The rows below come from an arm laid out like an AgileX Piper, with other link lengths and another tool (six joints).
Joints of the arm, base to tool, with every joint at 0 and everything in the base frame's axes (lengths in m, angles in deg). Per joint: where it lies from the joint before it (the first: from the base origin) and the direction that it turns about. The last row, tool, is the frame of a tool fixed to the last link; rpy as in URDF.
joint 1: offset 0 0 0.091 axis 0 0 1
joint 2: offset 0 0 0 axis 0 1 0
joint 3: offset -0.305 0 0.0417 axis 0 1 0
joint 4: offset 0.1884 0 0.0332 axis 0.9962 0 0.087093
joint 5: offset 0 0 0 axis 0 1 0
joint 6: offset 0.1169 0 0.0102 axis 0.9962 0 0.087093
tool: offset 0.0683 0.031 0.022 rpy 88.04 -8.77 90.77
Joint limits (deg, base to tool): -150..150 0..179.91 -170..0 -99.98..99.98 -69.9..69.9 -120..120
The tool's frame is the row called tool.
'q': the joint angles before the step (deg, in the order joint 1, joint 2, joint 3, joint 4, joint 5, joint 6). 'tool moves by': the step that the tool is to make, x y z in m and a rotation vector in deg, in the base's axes. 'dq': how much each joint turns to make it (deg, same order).
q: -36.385, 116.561, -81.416, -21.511, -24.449, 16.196
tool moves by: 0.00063, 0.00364, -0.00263, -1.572, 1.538, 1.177
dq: 0.000, -0.110, -0.002, -2.683, 0.414, 0.229
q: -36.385, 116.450, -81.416, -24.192, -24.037, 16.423
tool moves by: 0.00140, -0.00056, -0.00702, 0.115, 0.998, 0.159
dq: 0.000, 0.616, 0.002, -0.511, 0.279, 0.000
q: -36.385, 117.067, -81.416, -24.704, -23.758, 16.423
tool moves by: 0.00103, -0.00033, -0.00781, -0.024, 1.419, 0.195
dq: 0.000, 0.544, 0.006, -0.829, 0.641, -0.010
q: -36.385, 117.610, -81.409, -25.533, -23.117, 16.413
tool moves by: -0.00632, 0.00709, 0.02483, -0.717, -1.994, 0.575
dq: 0.000, -2.985, 0.058, -2.407, 0.441, 2.874
